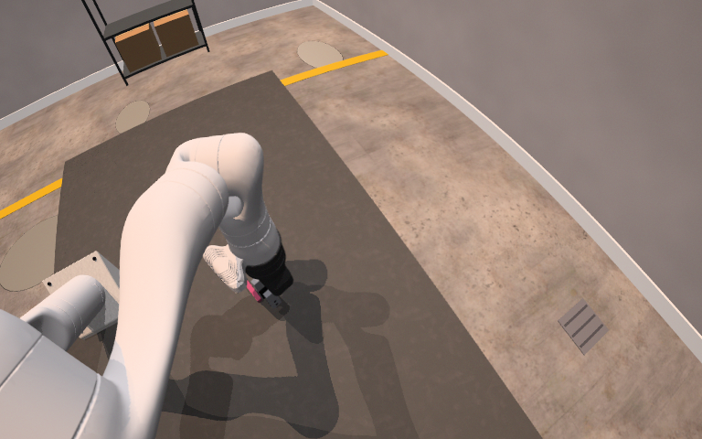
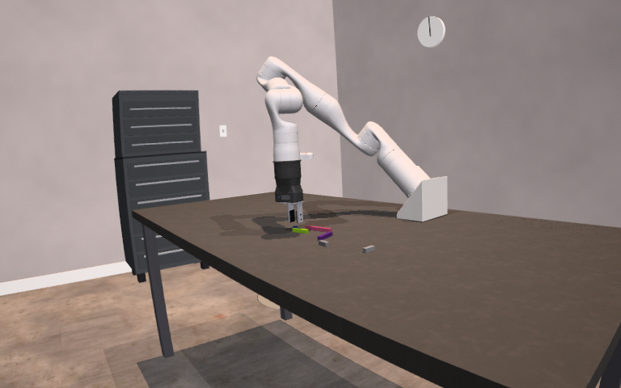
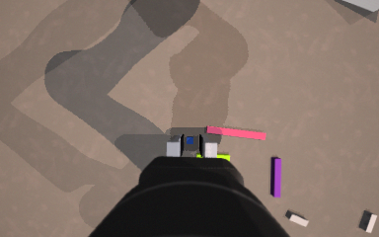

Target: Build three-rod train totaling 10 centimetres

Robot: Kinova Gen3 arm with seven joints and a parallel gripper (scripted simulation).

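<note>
The blue rod lies 3 cm below my hand. Round my hand: lime rod (4 cm to the left, 3 cm below, 1 cm ahead); purple rod (15 cm to the left, 3 cm below); pink rod (6 cm to the left, 4 cm behind, 3 cm below).
</note>
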